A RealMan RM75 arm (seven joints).
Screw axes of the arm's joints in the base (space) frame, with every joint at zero. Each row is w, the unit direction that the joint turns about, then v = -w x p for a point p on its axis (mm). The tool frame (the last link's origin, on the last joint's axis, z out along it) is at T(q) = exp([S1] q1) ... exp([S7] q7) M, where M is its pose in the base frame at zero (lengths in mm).
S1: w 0 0 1 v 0 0 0
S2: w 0 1 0 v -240.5 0 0
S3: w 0 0 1 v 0 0 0
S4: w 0 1 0 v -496.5 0 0
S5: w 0 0 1 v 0 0 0
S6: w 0 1 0 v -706.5 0 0
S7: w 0 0 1 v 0 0 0
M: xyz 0 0 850.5 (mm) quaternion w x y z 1 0 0 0
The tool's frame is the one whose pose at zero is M.
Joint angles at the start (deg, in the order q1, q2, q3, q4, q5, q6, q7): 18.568, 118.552, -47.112, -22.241, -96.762, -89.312, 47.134
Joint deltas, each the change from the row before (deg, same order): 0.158, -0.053, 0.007, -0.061, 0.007, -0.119, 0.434; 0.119, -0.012, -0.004, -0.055, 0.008, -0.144, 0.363; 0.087, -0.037, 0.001, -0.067, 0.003, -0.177, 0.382; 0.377, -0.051, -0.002, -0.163, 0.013, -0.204, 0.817; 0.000, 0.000, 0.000, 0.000, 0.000, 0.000, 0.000; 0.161, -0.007, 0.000, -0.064, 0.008, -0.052, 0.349; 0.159, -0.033, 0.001, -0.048, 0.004, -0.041, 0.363; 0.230, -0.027, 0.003, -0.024, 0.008, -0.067, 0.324; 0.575, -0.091, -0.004, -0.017, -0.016, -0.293, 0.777; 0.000, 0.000, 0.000, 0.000, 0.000, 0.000, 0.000
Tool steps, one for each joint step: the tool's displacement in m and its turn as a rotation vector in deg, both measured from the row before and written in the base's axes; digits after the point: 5 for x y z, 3 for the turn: -0.00075, 0.00094, 0.00060, -0.195, 0.205, -0.046; -0.00082, 0.00060, 0.00030, -0.193, 0.229, -0.015; -0.00063, 0.00044, 0.00052, -0.200, 0.228, -0.033; -0.00201, 0.00221, 0.00089, -0.372, 0.382, 0.020; 0.00000, 0.00000, 0.00000, 0.000, 0.000, 0.000; -0.00086, 0.00096, 0.00025, -0.154, 0.157, -0.019; -0.00070, 0.00096, 0.00037, -0.161, 0.137, -0.048; -0.00109, 0.00123, 0.00029, -0.160, 0.158, 0.051; -0.00283, 0.00273, 0.00075, -0.484, 0.436, 0.219; 0.00000, 0.00000, 0.00000, 0.000, 0.000, 0.000
